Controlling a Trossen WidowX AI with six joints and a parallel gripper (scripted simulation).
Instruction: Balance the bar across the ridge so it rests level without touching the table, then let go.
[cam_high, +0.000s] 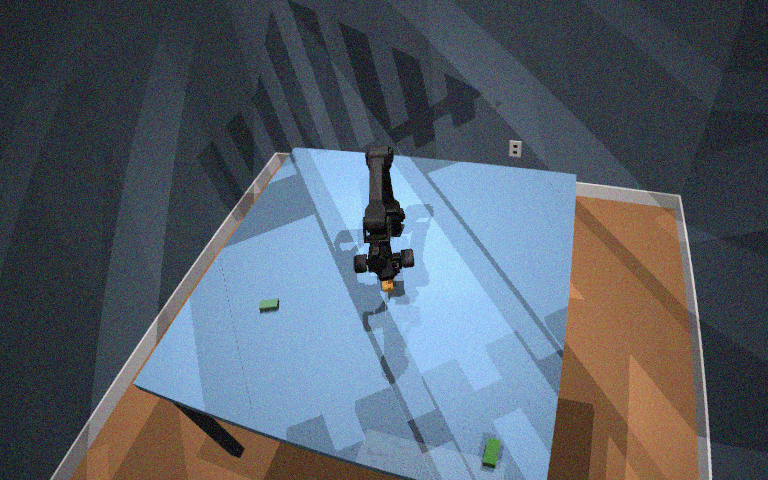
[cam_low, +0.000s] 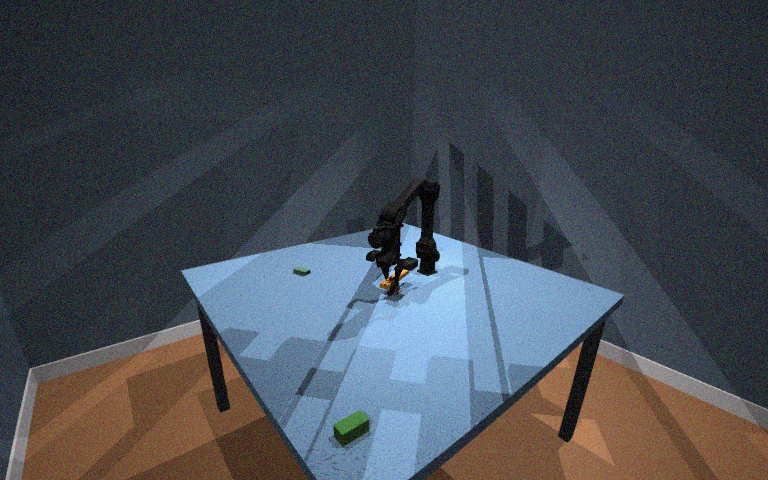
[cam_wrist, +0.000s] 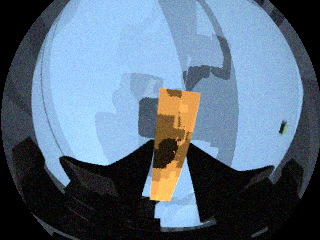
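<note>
Now: the orange bar 3 cm behind my gripper tip and 1 cm to the right of it. The rest, counted from my gripper tip: flat light green block 17 cm ahead, 38 cm to the right, 5 cm below; then darker green block 48 cm ahead, 43 cm to the left, 4 cm below.
</note>
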